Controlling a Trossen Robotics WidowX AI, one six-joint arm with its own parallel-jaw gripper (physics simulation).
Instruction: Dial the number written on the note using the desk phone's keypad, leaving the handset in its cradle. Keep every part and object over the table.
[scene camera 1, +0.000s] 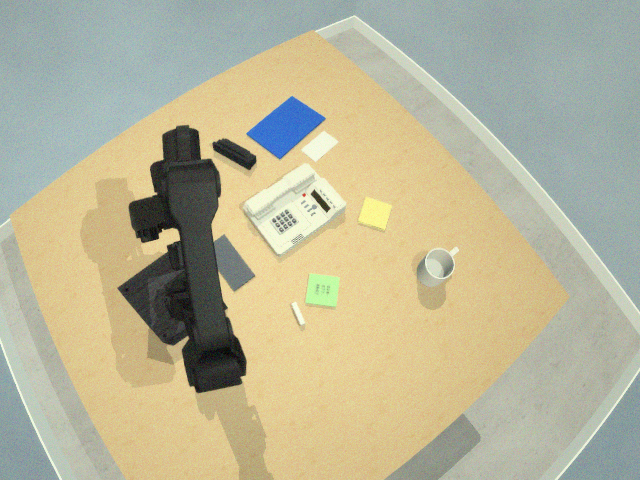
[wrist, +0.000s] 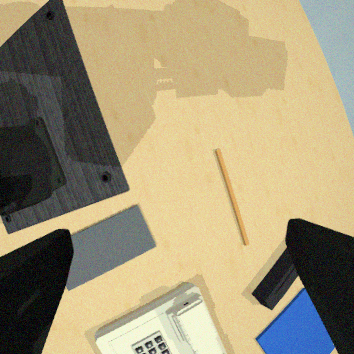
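Where they show: gripper, fingertip midpoint: (wrist: 180, 236); arm's base, link origin: (scene camera 1: 182, 288) (wrist: 32, 161).
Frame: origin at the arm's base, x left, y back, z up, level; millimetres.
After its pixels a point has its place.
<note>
The white desk phone (scene camera 1: 315, 219) @(y -371, x -15, z -112 mm) (wrist: 120, 334) @(y -250, x 0, z -111 mm) lies near the table's middle, its handset (scene camera 1: 281, 193) @(y -337, x 85, z -77 mm) (wrist: 200, 322) @(y -276, x 107, z -73 mm) in the cradle. Its keypad (scene camera 1: 284, 221) @(y -303, x 28, z -108 mm) (wrist: 152, 345) @(y -286, x 34, z -103 mm) has dark keys; the wrist view cuts the phone off at the bottom edge. A green note (scene camera 1: 323, 290) @(y -273, x -173, z -124 mm) with small dark writing, too small to read surely, lies in front of the phone. A yellow note (scene camera 1: 375, 213) @(y -513, x -95, z -123 mm) lies to the phone's right, no writing visible. My gripper (wrist: 180, 236) @(y -74, x 51, z 181 mm) is open and empty, high above the table. In the scene view its fingers are hidden by the arm.
A blue folder (scene camera 1: 285, 127) @(y -490, x 286, z -126 mm) (wrist: 300, 325) @(y -454, x 305, z -126 mm), black stapler-like object (scene camera 1: 234, 153) @(y -311, x 284, z -97 mm) (wrist: 277, 280) @(y -311, x 269, z -101 mm) and white card (scene camera 1: 320, 146) @(y -532, x 168, z -132 mm) lie behind the phone. A grey pad (scene camera 1: 234, 262) @(y -137, x 22, z -126 mm) (wrist: 112, 247) @(y -132, x 45, z -126 mm) is beside the dark base plate (scene camera 1: 144, 289) @(y 73, x 38, z 36 mm) (wrist: 90, 125) @(y 1, x 56, z 55 mm). A thin wooden stick (wrist: 231, 197) @(y -145, x 255, z -127 mm), white stick (scene camera 1: 298, 314) @(y -186, x -186, z -113 mm) and mug (scene camera 1: 436, 267) @(y -545, x -312, z -126 mm) are also present.
</note>
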